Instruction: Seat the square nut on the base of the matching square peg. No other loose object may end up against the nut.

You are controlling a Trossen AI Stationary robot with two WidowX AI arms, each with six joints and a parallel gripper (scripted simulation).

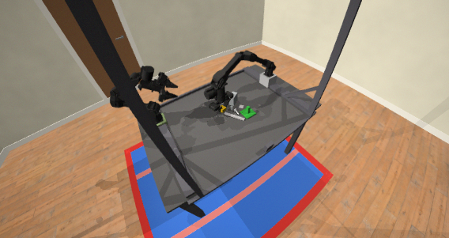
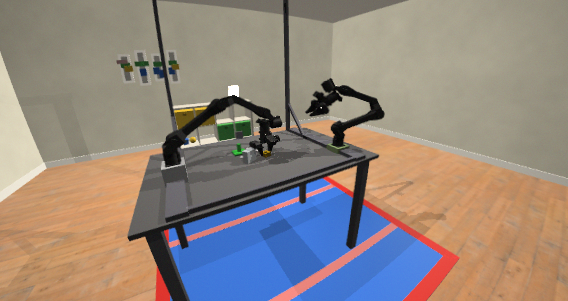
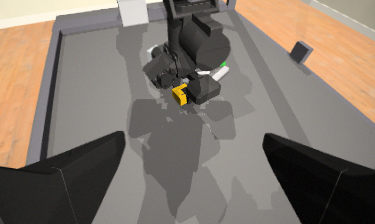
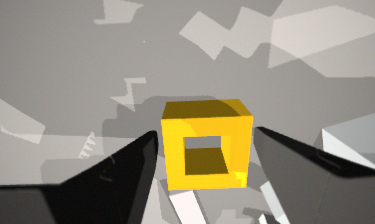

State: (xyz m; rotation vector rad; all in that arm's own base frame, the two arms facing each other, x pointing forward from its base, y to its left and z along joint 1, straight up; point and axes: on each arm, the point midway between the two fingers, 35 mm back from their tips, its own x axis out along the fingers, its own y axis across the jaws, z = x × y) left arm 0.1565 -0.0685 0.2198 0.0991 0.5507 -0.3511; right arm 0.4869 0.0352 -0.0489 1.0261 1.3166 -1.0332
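My right gripper is now 6 cm to the left of the small grey cube, 3 cm above it and 2 cm past it. Also, from my right hand: long white bar 10 cm behind, 4 cm to the right, 3 cm below; white t-shaped bolt 7 cm to the right, 6 cm behind, 3 cm below; grey block 10 cm to the right, 3 cm ahead.
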